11 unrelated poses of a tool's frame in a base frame.
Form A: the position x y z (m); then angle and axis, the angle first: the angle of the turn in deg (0 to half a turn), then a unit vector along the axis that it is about.
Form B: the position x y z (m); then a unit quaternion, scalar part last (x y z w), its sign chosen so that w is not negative. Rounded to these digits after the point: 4 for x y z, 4 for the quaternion.
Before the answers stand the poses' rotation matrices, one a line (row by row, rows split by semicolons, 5 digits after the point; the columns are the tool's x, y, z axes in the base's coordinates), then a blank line. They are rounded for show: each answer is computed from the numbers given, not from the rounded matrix.
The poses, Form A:
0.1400 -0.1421 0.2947 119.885 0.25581 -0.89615 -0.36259
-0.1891 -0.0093 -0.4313 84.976 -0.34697 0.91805 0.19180
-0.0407 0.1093 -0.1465 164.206 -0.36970 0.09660 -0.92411
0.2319 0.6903 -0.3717 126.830 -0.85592 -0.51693 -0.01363
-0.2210 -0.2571 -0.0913 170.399 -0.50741 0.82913 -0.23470
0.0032 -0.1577 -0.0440 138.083 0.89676 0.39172 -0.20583
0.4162 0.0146 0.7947 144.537 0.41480 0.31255 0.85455
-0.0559 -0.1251 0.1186 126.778 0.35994 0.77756 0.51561
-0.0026 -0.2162 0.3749 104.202 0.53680 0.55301 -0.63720
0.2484 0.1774 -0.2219 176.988 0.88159 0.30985 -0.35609
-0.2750 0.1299 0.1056 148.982 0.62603 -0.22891 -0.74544
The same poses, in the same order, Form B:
-0.40022 -0.02909 -0.91596; -0.65785 0.70498 0.26505; 0.63802 0.70863 -0.30128
0.19742 -0.48171 0.85381; -0.09958 0.85659 0.50630; -0.97525 -0.18498 0.12114
-0.69405 0.18145 0.69669; -0.32160 -0.94394 -0.07454; 0.64410 -0.27580 0.71349
0.57231 0.71858 -0.39510; 0.69676 -0.17205 0.69636; 0.43242 -0.67382 -0.59915
-0.47467 -0.79638 0.37480; -0.87466 0.37928 -0.30184; 0.09822 -0.47109 -0.87660
0.65848 0.75018 -0.06024; 0.47517 -0.47649 -0.73971; -0.58362 0.45846 -0.67022
-0.50229 -0.26055 0.82451; 0.73103 -0.63724 0.24397; 0.46184 0.72529 0.51055
-0.39159 0.03445 0.91949; 0.86042 0.36786 0.35265; -0.32609 0.92924 -0.17370
0.11351 0.98741 0.11014; -0.24804 0.13551 -0.95923; -0.96208 0.08156 0.26030
0.55470 0.56465 -0.61113; 0.52723 -0.80674 -0.26684; -0.64369 -0.17419 -0.74520
-0.12922 0.11801 -0.98457; -0.65025 -0.75970 -0.00572; -0.74865 0.63948 0.17490

0.1400 -0.1421 0.2947 0.2214 -0.7756 -0.3138 0.5009
-0.1891 -0.0093 -0.4313 -0.2344 0.6201 0.1295 0.7374
-0.0407 0.1093 -0.1465 -0.3662 0.0957 -0.9154 0.1374
0.2319 0.6903 -0.3717 -0.7654 -0.4623 -0.0122 0.4475
-0.2210 -0.2571 -0.0913 -0.5056 0.8262 -0.2339 0.0837
0.0032 -0.1577 -0.0440 0.8374 0.3658 -0.1922 0.3577
0.4162 0.0146 0.7947 0.3951 0.2977 0.8140 0.3046
-0.0559 -0.1251 0.1186 0.3218 0.6952 0.4610 0.4479
-0.0026 -0.2162 0.3749 0.4236 0.4364 -0.5028 0.6143
0.2484 0.1774 -0.2219 0.8813 0.3097 -0.3560 0.0263
-0.2750 0.1299 0.1056 0.6032 -0.2206 -0.7183 0.2674

